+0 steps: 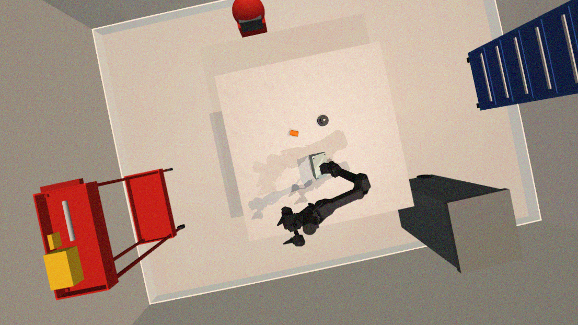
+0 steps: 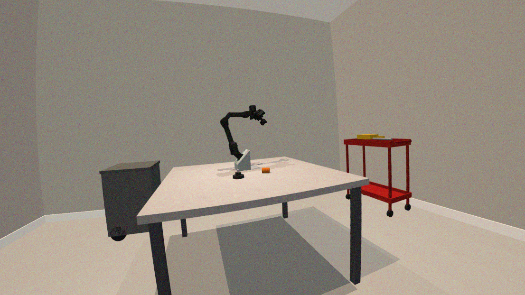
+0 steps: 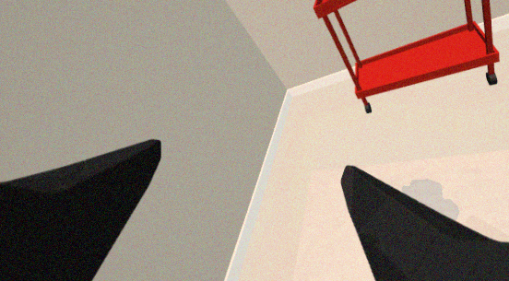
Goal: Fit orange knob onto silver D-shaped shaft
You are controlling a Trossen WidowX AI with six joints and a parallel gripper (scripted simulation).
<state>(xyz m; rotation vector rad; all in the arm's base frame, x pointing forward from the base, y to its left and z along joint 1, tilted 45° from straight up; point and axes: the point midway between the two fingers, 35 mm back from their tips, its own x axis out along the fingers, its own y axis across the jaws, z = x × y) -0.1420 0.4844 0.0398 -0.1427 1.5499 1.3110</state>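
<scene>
The orange knob lies 490 mm ahead of my gripper tip, 220 mm to the right of it and 440 mm below it. Round my gripper tip: dark round pedestal (520 mm ahead, 460 mm to the right, 430 mm below).
</scene>
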